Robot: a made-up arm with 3 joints.
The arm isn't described. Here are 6 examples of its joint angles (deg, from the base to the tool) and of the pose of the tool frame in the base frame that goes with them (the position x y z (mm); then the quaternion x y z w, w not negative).
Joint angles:
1: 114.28 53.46 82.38
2: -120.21 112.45 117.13
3: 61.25 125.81 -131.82
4: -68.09 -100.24 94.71
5: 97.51 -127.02 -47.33
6: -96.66 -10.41 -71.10
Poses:
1: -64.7 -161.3 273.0 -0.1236 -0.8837 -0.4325 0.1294
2: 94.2 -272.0 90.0 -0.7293 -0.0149 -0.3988 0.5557
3: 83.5 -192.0 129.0 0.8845 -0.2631 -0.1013 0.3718
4: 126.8 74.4 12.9 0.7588 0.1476 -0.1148 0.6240
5: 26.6 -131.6 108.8 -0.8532 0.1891 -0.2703 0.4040
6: -62.1 -41.3 10.4 0.0201 -0.9902 -0.0885 0.1062
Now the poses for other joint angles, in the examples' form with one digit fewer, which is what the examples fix.
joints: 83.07 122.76 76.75
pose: -154 -199 65 0.048 0.472 0.876 0.084
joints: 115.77 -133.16 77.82
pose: -159 -11 76 0.298 -0.395 0.868 0.047
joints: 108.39 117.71 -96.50
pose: 120 -124 99 0.836 0.054 -0.184 0.514
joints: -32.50 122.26 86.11
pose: 64 -216 -72 -0.753 0.218 0.447 0.431
